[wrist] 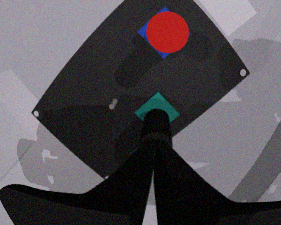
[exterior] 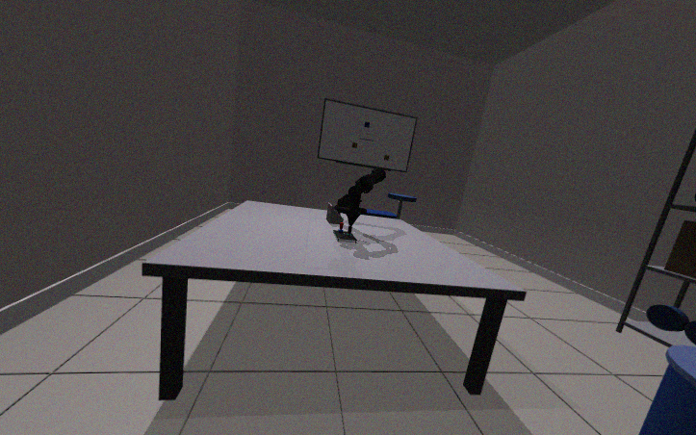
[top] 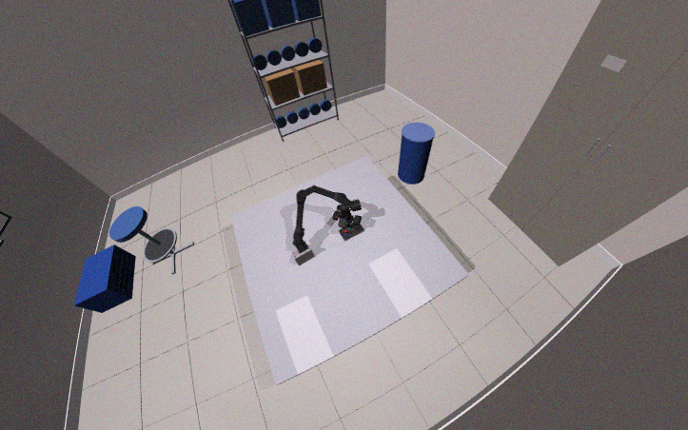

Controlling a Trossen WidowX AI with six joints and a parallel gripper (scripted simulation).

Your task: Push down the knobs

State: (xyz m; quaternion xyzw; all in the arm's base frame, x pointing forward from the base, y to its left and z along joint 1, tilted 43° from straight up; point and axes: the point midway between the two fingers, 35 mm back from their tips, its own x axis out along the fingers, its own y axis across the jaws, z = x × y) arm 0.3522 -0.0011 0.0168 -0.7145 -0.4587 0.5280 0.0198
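The black knob lies 1 cm below my gripper tip. Also, from my gripper tip: red knob: 5 cm behind, 4 cm to the right, 1 cm below; teal potentiometer: 3 cm below.
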